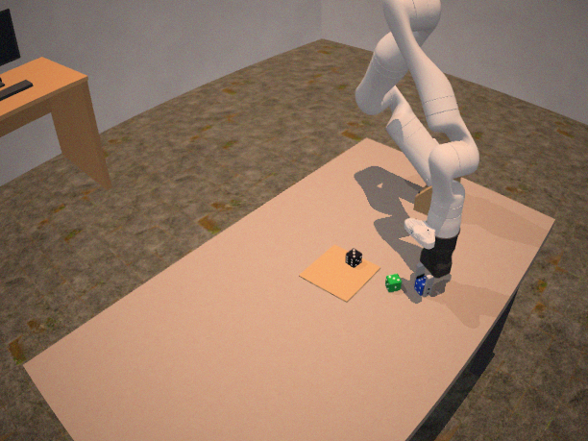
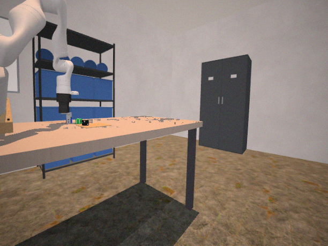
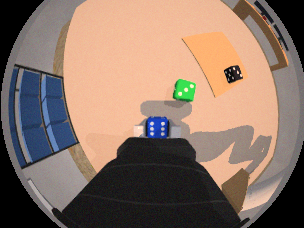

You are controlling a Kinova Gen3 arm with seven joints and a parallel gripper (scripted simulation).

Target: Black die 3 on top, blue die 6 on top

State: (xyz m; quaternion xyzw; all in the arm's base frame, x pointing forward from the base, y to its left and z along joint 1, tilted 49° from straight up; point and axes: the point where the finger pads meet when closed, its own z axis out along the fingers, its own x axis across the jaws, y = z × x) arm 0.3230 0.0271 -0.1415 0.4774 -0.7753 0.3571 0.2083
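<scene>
Now: hand 19 cm to the left of the orange mat, 6 cm short of it and 2 cm above it. Round my hand: blue die: right at my hand; then black die: 19 cm to the right, 2 cm ahead; then green die: 6 cm to the right, 3 cm ahead.
</scene>
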